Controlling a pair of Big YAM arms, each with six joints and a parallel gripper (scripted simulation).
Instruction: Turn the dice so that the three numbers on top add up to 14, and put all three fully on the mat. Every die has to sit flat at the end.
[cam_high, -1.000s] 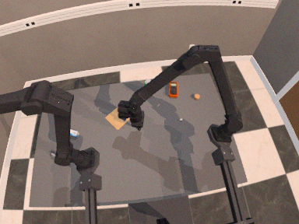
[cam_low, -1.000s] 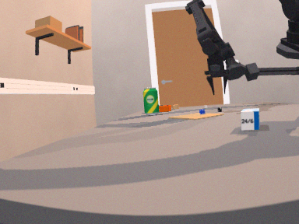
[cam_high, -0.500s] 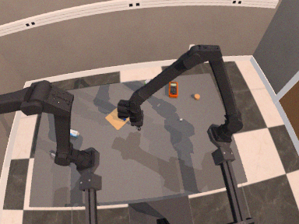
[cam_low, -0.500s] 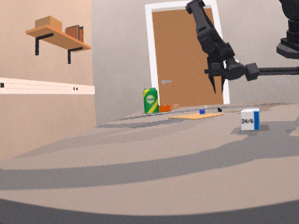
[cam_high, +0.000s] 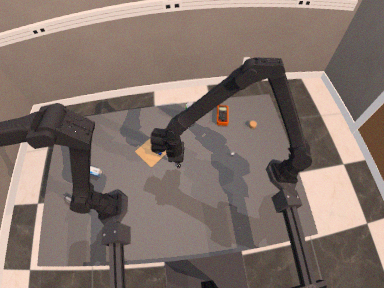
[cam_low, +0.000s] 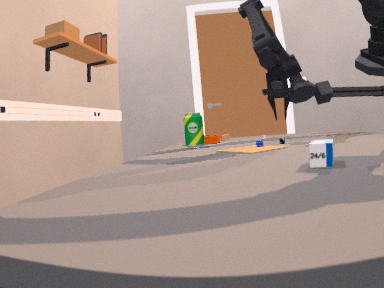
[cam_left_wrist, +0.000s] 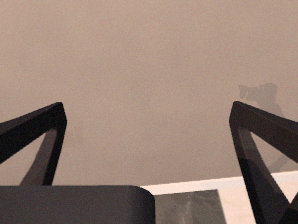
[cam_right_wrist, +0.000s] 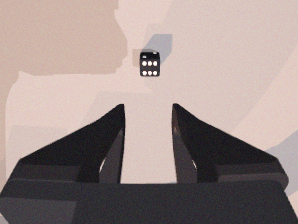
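Right now the black die is 80 mm below my right hand. The rest, counted from my right hand: blue die 90 mm ahead, 90 mm to the left, 70 mm below; then mat 120 mm ahead, 130 mm to the left, 80 mm below.
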